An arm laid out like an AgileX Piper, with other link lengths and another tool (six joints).
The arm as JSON. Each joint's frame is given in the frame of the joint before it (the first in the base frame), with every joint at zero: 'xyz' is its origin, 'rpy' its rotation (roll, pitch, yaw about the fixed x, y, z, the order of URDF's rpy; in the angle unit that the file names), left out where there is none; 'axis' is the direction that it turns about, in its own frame. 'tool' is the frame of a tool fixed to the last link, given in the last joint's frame.
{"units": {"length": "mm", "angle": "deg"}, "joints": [
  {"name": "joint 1", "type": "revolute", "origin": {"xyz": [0.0, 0.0, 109.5], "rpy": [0.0, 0.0, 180.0]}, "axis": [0.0, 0.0, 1.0]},
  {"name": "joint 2", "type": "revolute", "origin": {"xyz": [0.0, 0.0, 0.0], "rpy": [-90.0, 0.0, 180.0]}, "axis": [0.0, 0.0, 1.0]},
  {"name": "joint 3", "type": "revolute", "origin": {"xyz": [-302.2, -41.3, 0.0], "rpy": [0.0, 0.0, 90.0]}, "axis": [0.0, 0.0, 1.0]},
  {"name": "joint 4", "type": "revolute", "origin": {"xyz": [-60.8, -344.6, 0.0], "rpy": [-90.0, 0.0, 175.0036]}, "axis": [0.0, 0.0, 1.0]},
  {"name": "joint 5", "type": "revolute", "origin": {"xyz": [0.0, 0.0, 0.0], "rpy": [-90.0, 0.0, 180.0]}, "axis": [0.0, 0.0, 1.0]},
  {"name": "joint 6", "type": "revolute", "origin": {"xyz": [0.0, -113.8, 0.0], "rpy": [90.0, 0.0, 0.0]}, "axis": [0.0, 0.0, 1.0]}
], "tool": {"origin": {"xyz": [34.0, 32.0, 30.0], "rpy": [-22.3, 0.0, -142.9]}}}
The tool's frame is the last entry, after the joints.
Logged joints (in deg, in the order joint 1, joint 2, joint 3, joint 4, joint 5, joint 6), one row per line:
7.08, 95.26, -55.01, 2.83, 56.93, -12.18
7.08, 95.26, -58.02, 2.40, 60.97, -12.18
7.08, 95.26, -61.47, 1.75, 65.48, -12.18
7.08, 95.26, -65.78, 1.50, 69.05, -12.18
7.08, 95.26, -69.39, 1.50, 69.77, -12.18
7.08, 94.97, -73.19, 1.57, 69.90, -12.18
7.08, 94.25, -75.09, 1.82, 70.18, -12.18
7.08, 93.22, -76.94, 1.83, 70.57, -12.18
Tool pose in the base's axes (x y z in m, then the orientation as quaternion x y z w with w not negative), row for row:
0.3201, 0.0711, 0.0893, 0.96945, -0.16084, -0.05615, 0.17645
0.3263, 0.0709, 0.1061, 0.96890, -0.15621, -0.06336, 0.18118
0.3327, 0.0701, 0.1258, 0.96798, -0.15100, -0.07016, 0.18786
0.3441, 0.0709, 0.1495, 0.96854, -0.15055, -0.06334, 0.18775
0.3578, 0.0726, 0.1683, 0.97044, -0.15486, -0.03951, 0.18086
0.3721, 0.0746, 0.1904, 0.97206, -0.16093, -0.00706, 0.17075
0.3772, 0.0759, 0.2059, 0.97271, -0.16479, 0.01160, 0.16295
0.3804, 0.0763, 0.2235, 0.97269, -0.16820, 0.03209, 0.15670
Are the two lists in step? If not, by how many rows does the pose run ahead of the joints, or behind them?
They are in step.
